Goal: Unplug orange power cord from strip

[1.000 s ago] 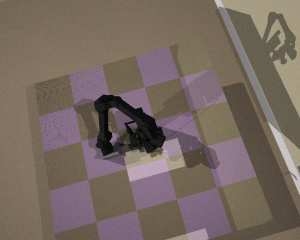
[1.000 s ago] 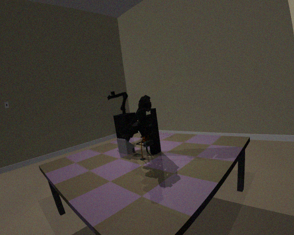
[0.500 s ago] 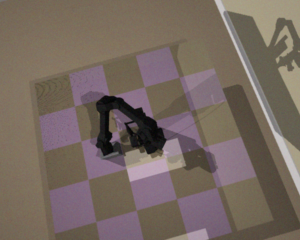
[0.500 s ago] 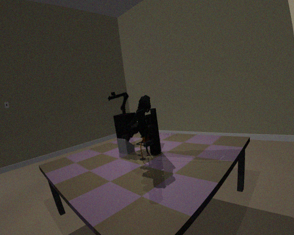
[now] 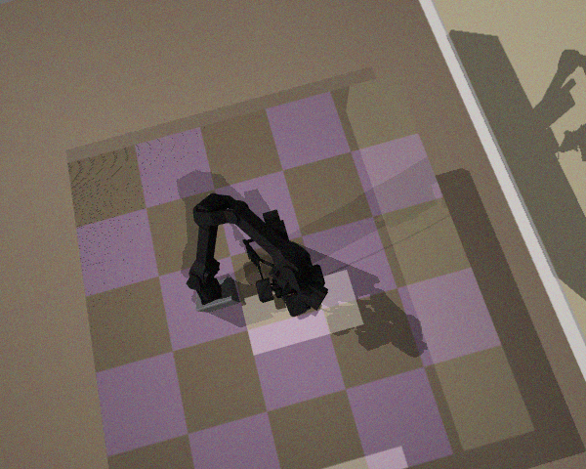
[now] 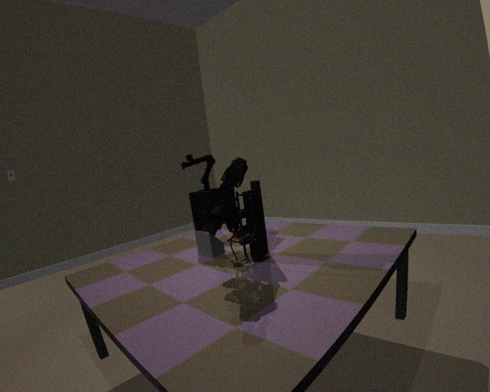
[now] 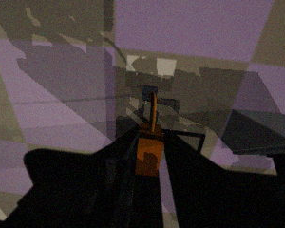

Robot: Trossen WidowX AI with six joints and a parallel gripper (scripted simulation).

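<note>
Right now my gripper tip is 50 mm to the right of the orange plug.
</note>
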